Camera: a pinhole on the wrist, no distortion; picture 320 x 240 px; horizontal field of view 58.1 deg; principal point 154.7 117.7 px. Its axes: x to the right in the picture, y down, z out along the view. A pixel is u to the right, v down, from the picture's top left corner.
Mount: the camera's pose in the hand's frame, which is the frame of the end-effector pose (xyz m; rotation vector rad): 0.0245 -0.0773 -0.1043 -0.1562 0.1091 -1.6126
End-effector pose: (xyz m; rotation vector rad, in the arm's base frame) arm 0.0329 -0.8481 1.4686 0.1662 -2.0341 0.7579
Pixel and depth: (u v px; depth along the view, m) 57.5 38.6 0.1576
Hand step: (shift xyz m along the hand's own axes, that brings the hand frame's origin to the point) 0.0106 -0.0180 0.0564
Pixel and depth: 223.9 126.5 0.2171
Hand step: 0.0652 -0.1241 0.1103
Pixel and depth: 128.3 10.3 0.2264
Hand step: -0.0198 -0.0467 0.1322
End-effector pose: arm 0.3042 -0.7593 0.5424 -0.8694 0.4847 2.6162
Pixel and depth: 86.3 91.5 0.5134
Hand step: 0.0699 0.0599 0.4053
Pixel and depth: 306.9 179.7 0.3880
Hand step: 0.1629 -0.2760 0.2711
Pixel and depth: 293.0 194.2 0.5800
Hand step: 0.2614 -0.3478 0.4510
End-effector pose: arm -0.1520 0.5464 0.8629 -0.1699 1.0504 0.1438
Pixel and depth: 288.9 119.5 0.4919
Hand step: 0.1001 -0.2936 0.3876
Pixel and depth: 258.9 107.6 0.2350
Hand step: 0.0521 -0.1557 0.1315
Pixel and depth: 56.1 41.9 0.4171
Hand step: -0.0075 0.0813 0.3202
